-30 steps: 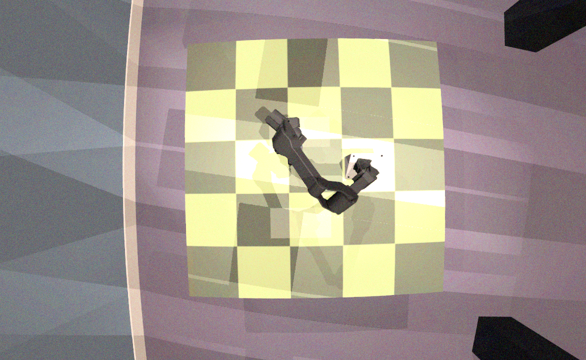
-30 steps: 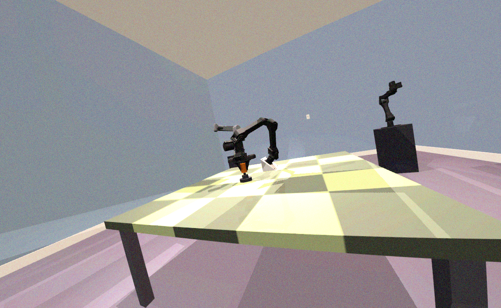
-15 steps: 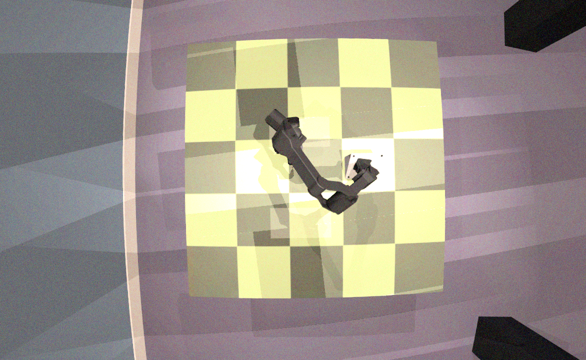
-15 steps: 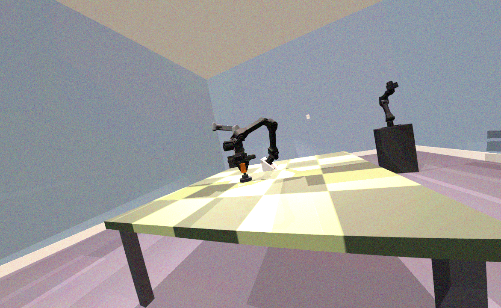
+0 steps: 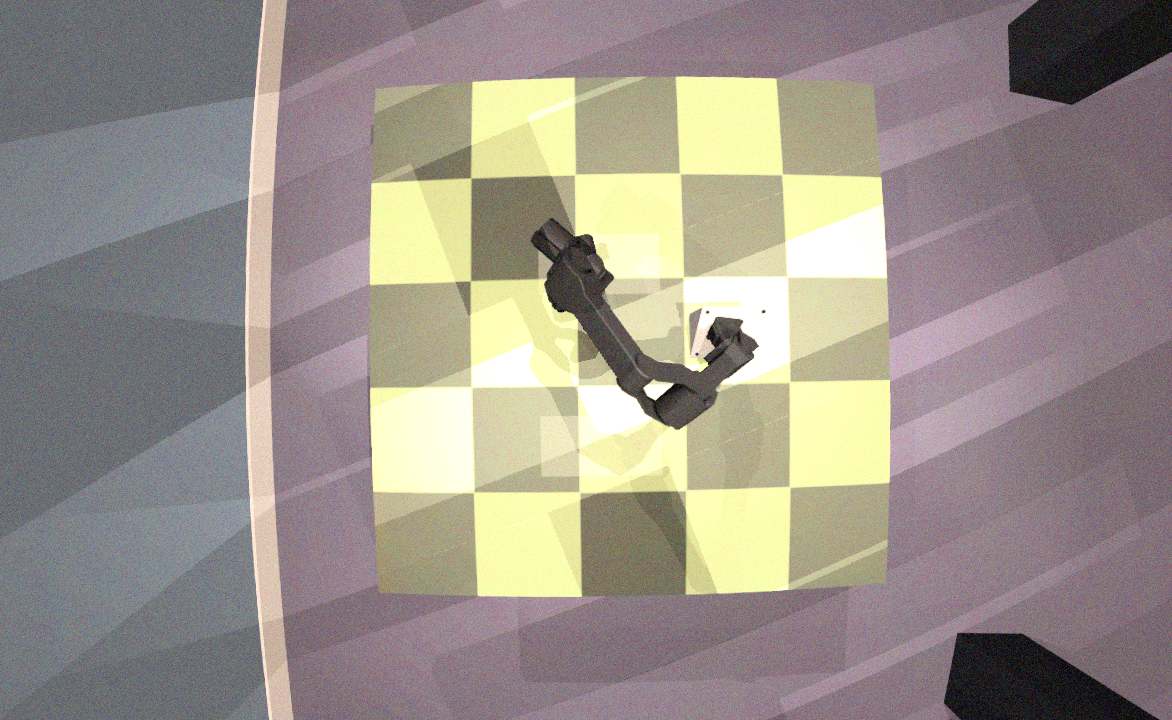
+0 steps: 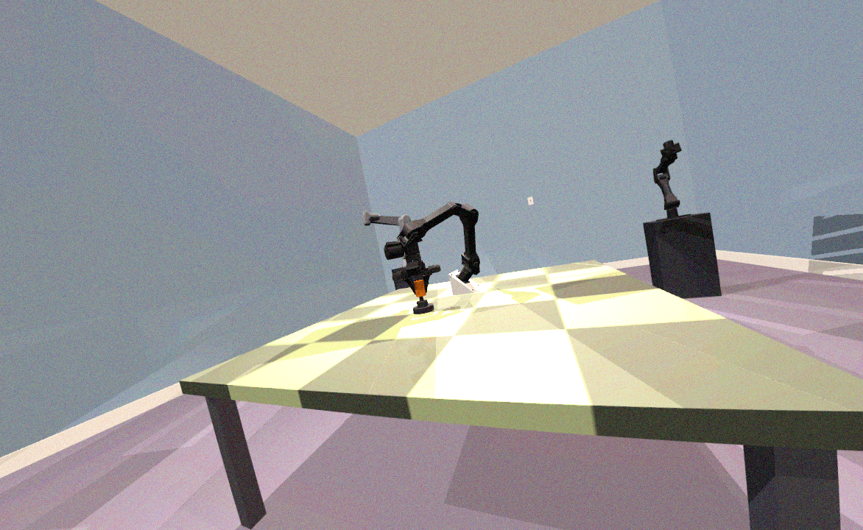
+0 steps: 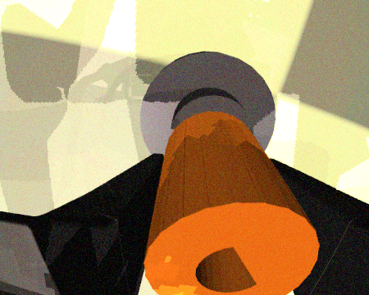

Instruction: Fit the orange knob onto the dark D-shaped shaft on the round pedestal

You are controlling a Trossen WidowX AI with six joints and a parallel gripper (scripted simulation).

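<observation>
Now: the orange knob 20 mm above my gripper tip. Also, from my gripper tip: D-shaped shaft 40 mm below.
</observation>
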